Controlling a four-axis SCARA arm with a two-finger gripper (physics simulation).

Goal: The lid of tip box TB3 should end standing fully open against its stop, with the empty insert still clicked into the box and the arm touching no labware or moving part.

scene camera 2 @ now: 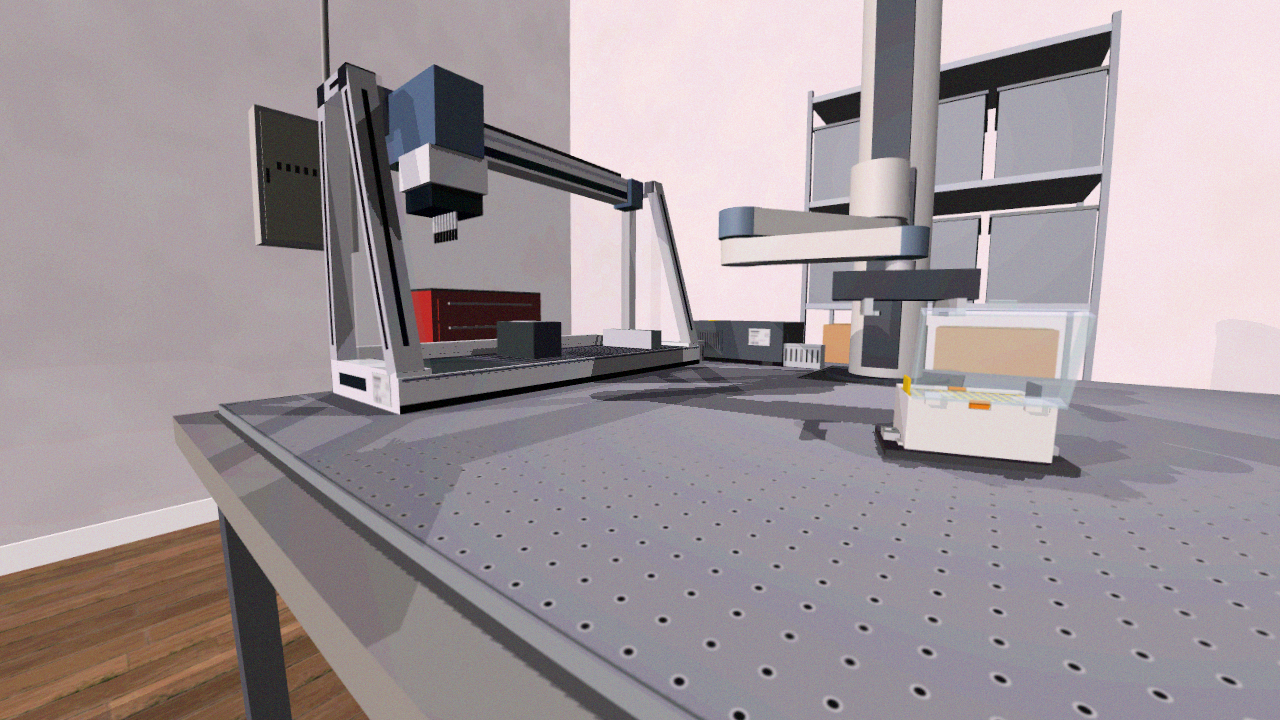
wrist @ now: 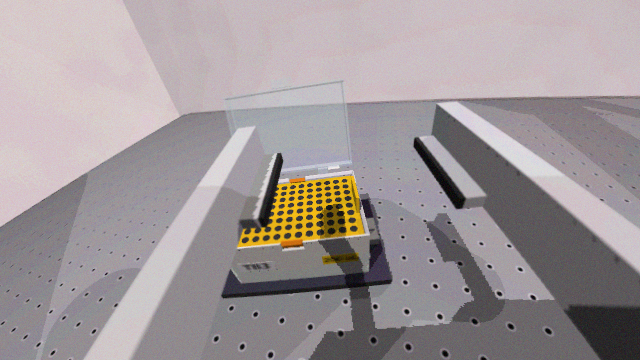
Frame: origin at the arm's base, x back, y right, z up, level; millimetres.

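Seen in the pictures: gripper, between the fingertips: (scene camera 2: 913, 307) (wrist: 345, 134); arm's base, origin of its link: (scene camera 2: 883, 382).
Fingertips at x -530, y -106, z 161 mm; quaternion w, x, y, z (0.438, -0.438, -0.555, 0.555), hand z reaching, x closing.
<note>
Offsets run from my fingertips to a thing's top centre. "spot": to the spot under its first point. Level surfaces: height alone.
Tip box TB3 @[dy -57, dx -35, dz -83 mm] (scene camera 2: 980, 434) (wrist: 305, 265) stands on a dark base plate @[spot: dy -38, dx +14, dz -142 mm] (wrist: 310, 288); its label is blurred. Its clear lid @[spot: dy -125, dx -99, dz -35 mm] (scene camera 2: 1069, 349) (wrist: 295, 125) stands up from the hinge side, leaning back a little; whether it rests on its stop cannot be told. The yellow insert @[dy -57, dx -35, dz -74 mm] (scene camera 2: 971, 394) (wrist: 312, 212) lies level in the box, its holes empty, with orange clips at two edges. My gripper (scene camera 2: 914, 308) (wrist: 345, 134) is shut on nothing, its pads still apart. It hangs above table height; in the wrist view its left finger overlaps lid and insert, with no contact visible.
A gantry machine (scene camera 2: 537, 367) with a blue head @[spot: dy +571, dx -243, dz +276 mm] (scene camera 2: 438, 111) stands at the left of the perforated table @[dz -148 mm] (scene camera 2: 716, 537). A dark case @[spot: dy +482, dx +564, dz -86 mm] (scene camera 2: 738, 340), a small white rack @[spot: dy +306, dx +574, dz -119 mm] (scene camera 2: 802, 356) and the arm's column (scene camera 2: 881, 340) stand at the back, before a shelf unit (scene camera 2: 1109, 116).
</note>
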